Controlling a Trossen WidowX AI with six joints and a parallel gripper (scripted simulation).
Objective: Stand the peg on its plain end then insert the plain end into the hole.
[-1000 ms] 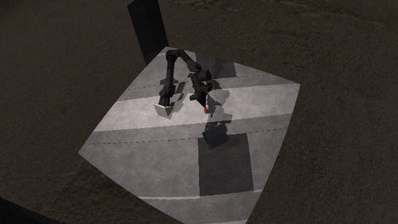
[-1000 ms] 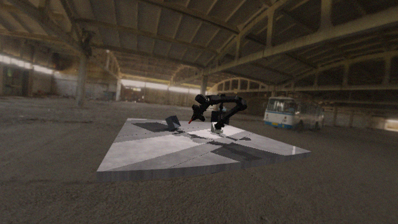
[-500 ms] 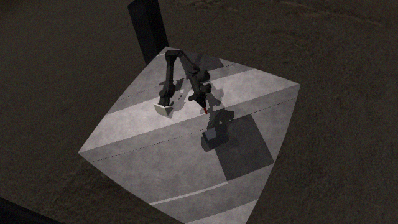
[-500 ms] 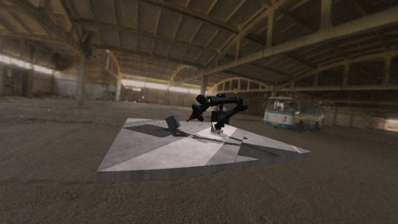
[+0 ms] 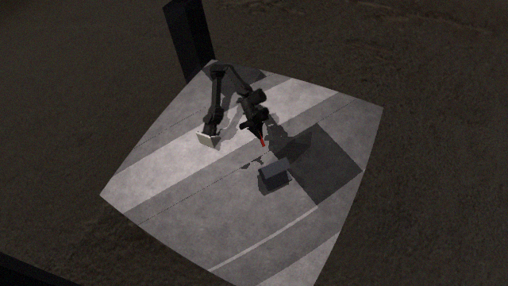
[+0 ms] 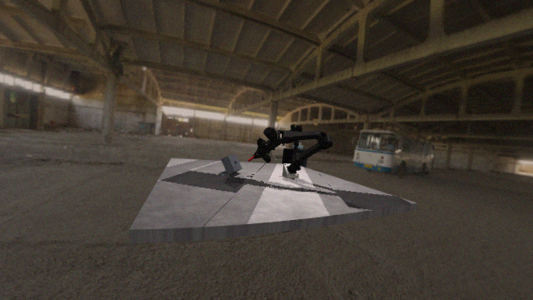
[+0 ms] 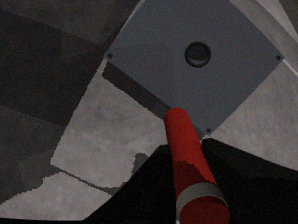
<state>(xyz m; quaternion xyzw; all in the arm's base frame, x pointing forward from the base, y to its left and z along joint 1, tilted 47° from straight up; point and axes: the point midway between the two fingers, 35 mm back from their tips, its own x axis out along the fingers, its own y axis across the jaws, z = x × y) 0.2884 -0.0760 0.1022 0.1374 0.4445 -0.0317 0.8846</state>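
Now: gripper tip 100 mm short of the sloped panel, 100 mm to the left of it and 70 mm above it. Also, from my gripper tip: red peg: 10 mm behind, 10 mm to the left, 10 mm above.
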